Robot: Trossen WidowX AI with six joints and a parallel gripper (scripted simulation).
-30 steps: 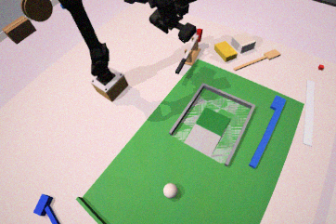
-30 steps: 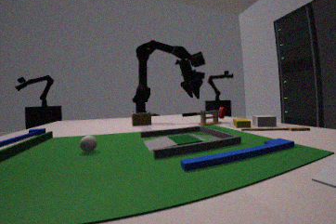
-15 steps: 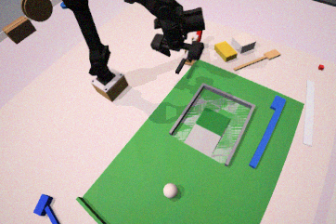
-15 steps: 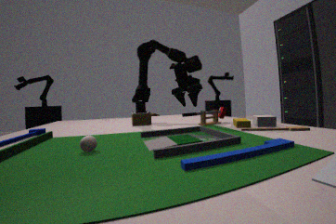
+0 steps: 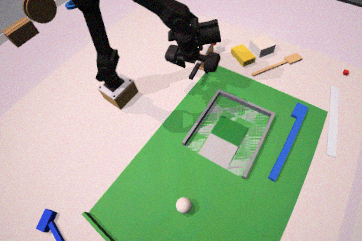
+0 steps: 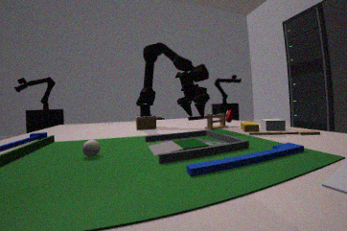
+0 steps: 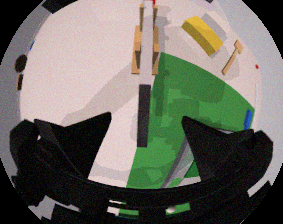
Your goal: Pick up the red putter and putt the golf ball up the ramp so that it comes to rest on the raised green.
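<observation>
My gripper tip is 4 cm past the red putter, 11 cm to the right of it and 1 cm above it. The rest, counted from my gripper tip: yellow block (8 cm ahead, 23 cm to the left, 5 cm below); then wooden stand (4 cm behind, 12 cm to the left, 3 cm below); then white golf ball (25 cm ahead, 39 cm to the right, 5 cm below).
</observation>
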